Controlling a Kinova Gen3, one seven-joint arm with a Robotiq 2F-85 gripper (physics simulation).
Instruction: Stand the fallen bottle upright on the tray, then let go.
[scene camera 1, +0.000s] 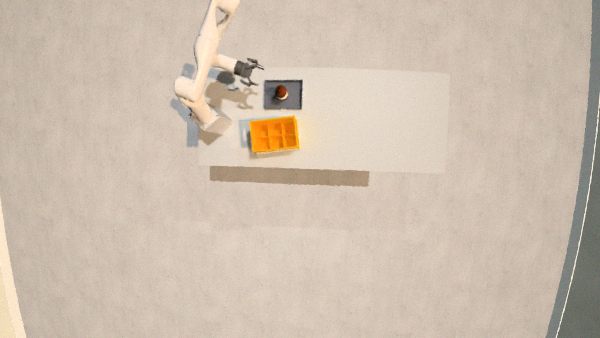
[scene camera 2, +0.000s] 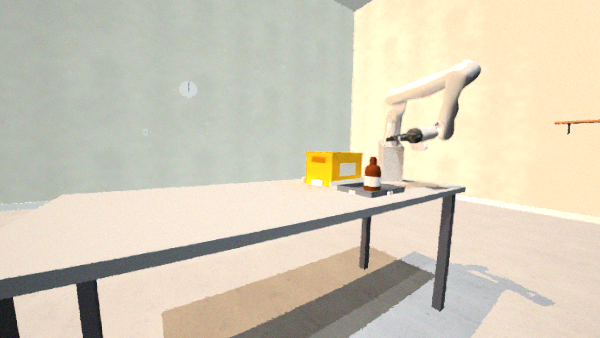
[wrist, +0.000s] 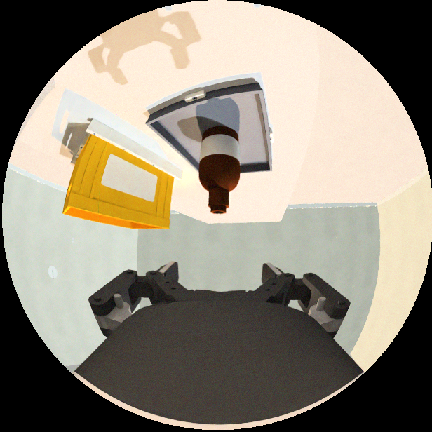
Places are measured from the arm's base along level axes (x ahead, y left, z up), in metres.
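Pixels of known places: gripper, fingertip midpoint: (scene camera 1: 261, 76) (scene camera 2: 392, 139); arm's base, link origin: (scene camera 1: 205, 116) (scene camera 2: 390, 143).
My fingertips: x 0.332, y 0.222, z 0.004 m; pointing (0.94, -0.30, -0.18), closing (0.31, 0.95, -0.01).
Note:
For each thing: its top centre in the pictures, then the offset to it from my fingertips. Level surfaces: height alone.
- brown bottle, top centre: (scene camera 2: 373, 156) (scene camera 1: 279, 87) dy -0.033, dx +0.088, dz -0.081 m
- dark grey tray, top centre: (scene camera 2: 371, 185) (scene camera 1: 283, 94) dy -0.032, dx +0.097, dz -0.216 m
- yellow crate, top centre: (scene camera 2: 335, 152) (scene camera 1: 273, 134) dy -0.313, dx +0.064, dz -0.066 m
- table, surface height: dz -0.242 m
The brown bottle (scene camera 1: 281, 92) (scene camera 2: 372, 175) (wrist: 220, 167) with a white label stands upright on the dark grey tray (scene camera 1: 295, 102) (scene camera 2: 396, 189) (wrist: 259, 142). It stands inside the tray's rim, on its own base. My gripper (scene camera 1: 257, 73) (scene camera 2: 391, 138) (wrist: 219, 272) is open, with nothing between its fingers. It is apart from the bottle, to the left of the tray in scene camera 1 and higher than the bottle's top in scene camera 2. In the wrist view the bottle shows whole, beyond the fingertips.
A yellow crate (scene camera 1: 274, 134) (scene camera 2: 320, 169) (wrist: 120, 182) with several compartments stands on the table (scene camera 1: 375, 120) (scene camera 2: 150, 215) beside the tray. The arm's base (scene camera 1: 215, 125) (scene camera 2: 391, 162) stands at the table's end, near the crate.

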